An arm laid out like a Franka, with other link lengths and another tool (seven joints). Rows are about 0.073 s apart.
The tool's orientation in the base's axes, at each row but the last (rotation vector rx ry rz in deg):
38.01, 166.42, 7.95
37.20, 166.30, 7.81
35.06, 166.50, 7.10
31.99, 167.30, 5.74
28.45, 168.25, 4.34
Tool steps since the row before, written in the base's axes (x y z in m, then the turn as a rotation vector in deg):
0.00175, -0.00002, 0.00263, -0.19, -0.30, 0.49
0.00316, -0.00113, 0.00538, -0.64, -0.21, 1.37
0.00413, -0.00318, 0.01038, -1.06, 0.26, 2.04
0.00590, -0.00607, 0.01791, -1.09, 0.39, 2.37
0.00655, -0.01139, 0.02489, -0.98, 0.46, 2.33
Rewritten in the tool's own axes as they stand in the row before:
-0.00192, 0.00105, -0.00228, -0.03, -0.29, -0.53
-0.00406, 0.00096, -0.00478, 0.29, -0.28, -1.47
-0.00655, -0.00008, -0.00959, 0.76, 0.06, -2.18
-0.01036, -0.00177, -0.01679, 0.79, 0.20, -2.51
-0.01362, -0.00673, -0.02369, 0.71, 0.30, -2.45

